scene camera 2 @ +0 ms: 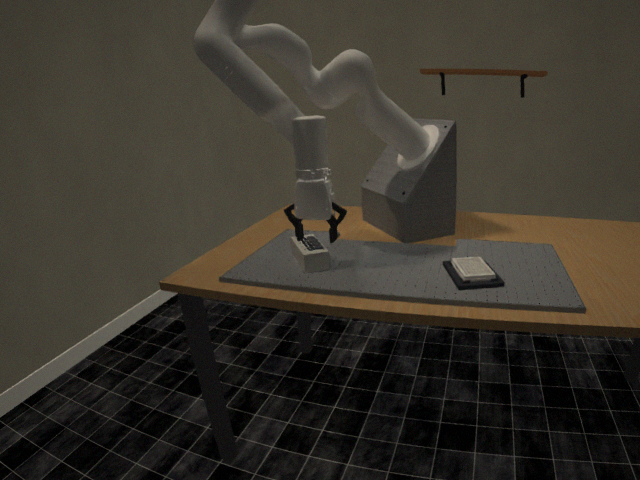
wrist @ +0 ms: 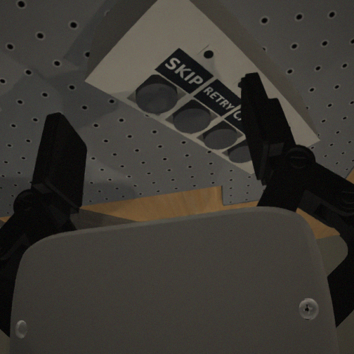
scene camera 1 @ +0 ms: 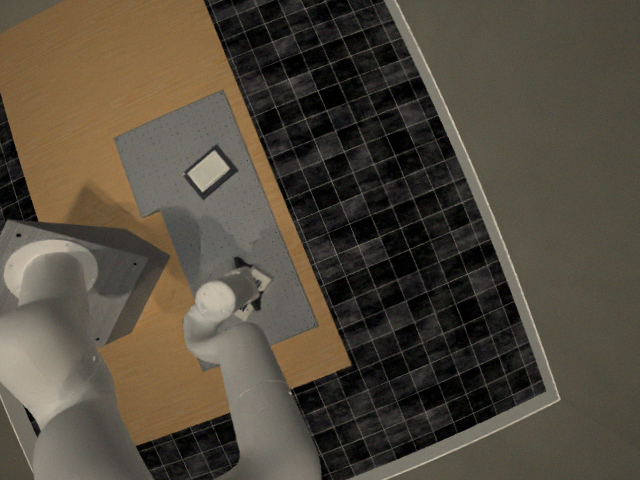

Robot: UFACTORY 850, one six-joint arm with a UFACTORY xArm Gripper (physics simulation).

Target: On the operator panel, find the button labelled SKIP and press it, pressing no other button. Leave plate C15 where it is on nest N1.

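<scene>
The pale operator panel (scene camera 1: 263,279) (scene camera 2: 316,262) (wrist: 170,25) is a box on the grey board. In the wrist view its dark SKIP label (wrist: 184,70) stands beside the largest-looking round grey button (wrist: 156,96), at the row's left end. RETRY is beside it; the right finger hides part of the further labels. My gripper (scene camera 1: 249,284) (scene camera 2: 316,239) (wrist: 153,111) is open and empty, its fingers low over the panel. One finger is above the panel, the other out past the SKIP end. Plate C15 (scene camera 1: 208,170) (scene camera 2: 473,268) lies on dark nest N1 (scene camera 1: 221,181) (scene camera 2: 460,281).
The grey perforated board (scene camera 1: 155,144) (scene camera 2: 382,279) lies on the wooden table (scene camera 1: 129,77) (scene camera 2: 516,227). The arm's grey wedge-shaped base (scene camera 1: 118,258) (scene camera 2: 413,211) stands behind the board. A wall shelf (scene camera 2: 483,72) hangs at the back right.
</scene>
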